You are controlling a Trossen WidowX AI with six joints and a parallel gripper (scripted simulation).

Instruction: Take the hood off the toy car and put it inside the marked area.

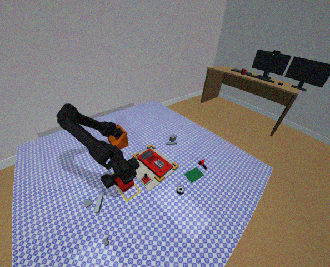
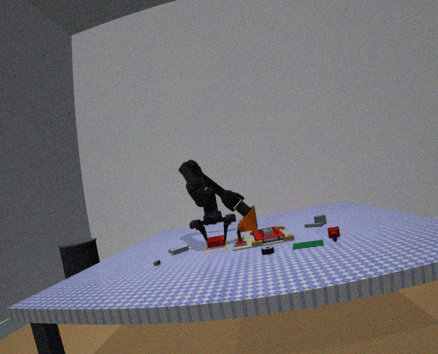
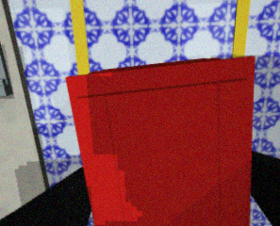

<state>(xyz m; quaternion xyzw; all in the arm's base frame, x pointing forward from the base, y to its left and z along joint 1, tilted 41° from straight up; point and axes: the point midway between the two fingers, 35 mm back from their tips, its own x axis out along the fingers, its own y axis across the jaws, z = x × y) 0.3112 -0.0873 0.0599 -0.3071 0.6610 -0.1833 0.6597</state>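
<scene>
The hood lies 1 cm above my gripper tip. From my gripper tip the other things lie so: black wheel: 22 cm to the left, 20 cm ahead, 1 cm below; green plate: 35 cm to the left, 17 cm ahead, 2 cm below; beige base plate: 19 cm to the left, 2 cm behind, 1 cm below.
</scene>
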